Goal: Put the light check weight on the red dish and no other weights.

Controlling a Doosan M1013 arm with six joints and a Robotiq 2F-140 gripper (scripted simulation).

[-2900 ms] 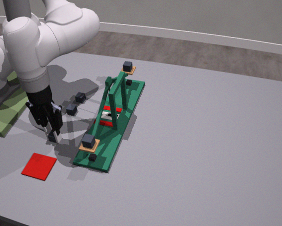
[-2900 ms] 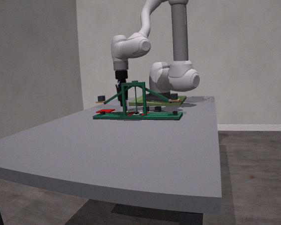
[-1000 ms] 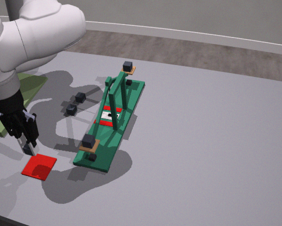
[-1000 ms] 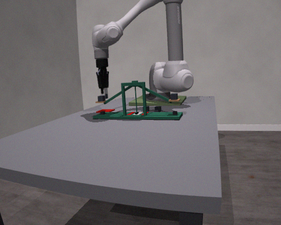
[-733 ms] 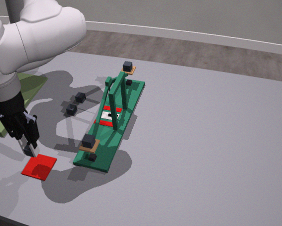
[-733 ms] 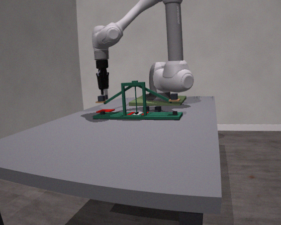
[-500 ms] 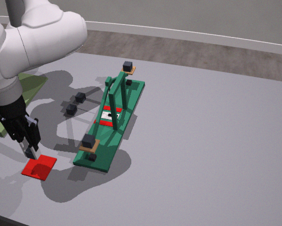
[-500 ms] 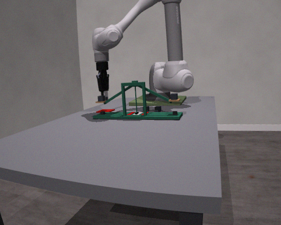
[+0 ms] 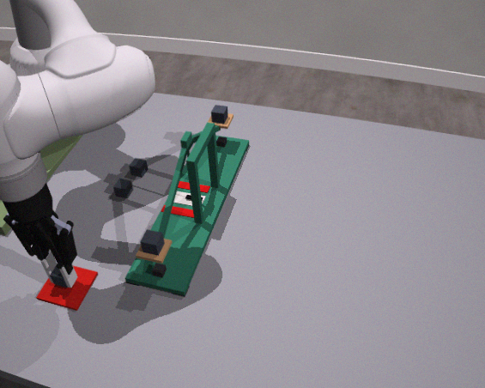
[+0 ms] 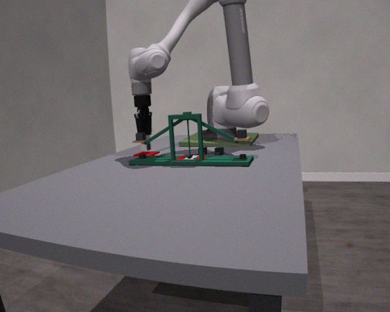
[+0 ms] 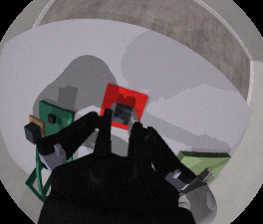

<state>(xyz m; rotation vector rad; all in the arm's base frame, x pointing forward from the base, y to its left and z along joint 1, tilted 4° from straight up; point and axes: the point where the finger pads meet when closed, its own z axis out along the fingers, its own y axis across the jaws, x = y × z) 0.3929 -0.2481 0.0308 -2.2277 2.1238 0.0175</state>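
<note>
Right now my hand is 5 cm above the red dish. Round my hand: green rocker balance: 16 cm ahead, 28 cm to the left, 4 cm above.
</note>
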